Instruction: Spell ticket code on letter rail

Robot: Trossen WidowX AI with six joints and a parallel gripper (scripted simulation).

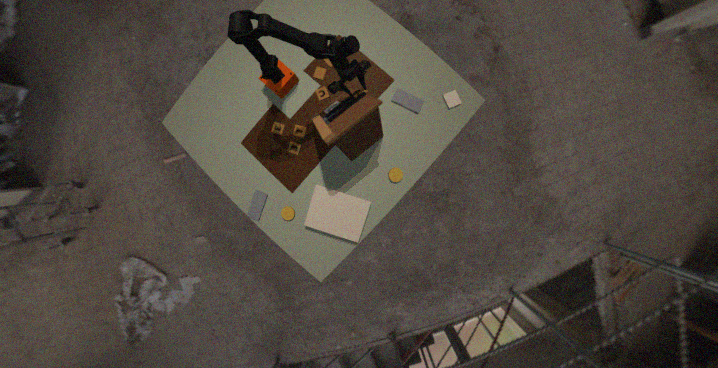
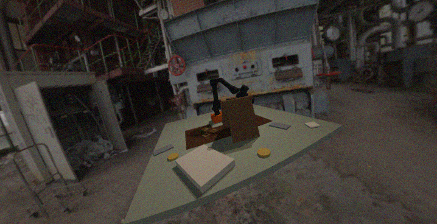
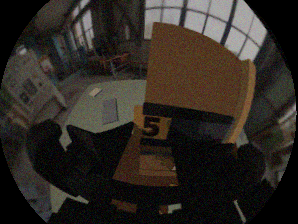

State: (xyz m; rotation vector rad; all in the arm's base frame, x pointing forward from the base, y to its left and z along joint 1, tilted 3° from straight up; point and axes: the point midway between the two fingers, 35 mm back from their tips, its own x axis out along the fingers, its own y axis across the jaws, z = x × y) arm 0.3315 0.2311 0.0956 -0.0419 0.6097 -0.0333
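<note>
Now: gripper tip 60 mm past the white ticket, 120 mm to the left of it and 90 mm above it. The rest, counted from my gripper tip: tan tile 280 mm behind, 40 mm to the left, 160 mm below; white slab 340 mm ahead, 420 mm to the right, 140 mm below; brown mat 160 mm behind, 190 mm to the right, 160 mm below.
</note>
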